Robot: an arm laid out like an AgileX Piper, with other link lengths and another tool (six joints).
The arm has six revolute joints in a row. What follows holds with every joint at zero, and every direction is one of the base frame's.
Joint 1 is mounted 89.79 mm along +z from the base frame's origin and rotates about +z.
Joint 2 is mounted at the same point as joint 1 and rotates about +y.
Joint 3 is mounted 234.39 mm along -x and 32.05 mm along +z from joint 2 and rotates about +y.
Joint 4 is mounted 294.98 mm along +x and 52.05 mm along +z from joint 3 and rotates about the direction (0.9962, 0, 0.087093).
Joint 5 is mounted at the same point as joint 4 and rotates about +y.
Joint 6 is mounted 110.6 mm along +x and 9.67 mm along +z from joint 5 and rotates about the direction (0.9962, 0, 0.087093).
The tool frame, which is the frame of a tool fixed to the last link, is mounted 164.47 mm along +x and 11 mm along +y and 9.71 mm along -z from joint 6; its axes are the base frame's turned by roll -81.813, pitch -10.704 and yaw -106.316 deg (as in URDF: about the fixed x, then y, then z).
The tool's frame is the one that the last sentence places.
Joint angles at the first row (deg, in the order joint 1, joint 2, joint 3, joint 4, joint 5, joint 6):
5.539 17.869 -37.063 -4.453 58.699 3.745
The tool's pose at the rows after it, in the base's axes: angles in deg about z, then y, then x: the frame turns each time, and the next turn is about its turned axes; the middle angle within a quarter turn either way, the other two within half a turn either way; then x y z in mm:
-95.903, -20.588, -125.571, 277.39, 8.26, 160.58
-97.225, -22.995, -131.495, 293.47, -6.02, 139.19
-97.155, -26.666, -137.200, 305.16, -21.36, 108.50
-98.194, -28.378, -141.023, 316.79, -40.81, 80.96
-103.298, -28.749, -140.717, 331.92, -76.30, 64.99
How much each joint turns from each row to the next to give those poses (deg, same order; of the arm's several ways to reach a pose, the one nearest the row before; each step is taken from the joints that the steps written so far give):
0.005 8.765 -4.299 -3.116 -0.366 3.194
-0.001 9.232 -2.635 -4.071 -0.195 3.660
-0.195 7.940 -0.517 -4.047 -1.119 2.397
-3.193 6.756 0.001 -1.306 -3.090 0.559
-6.616 5.229 -0.001 -0.562 -5.670 0.073

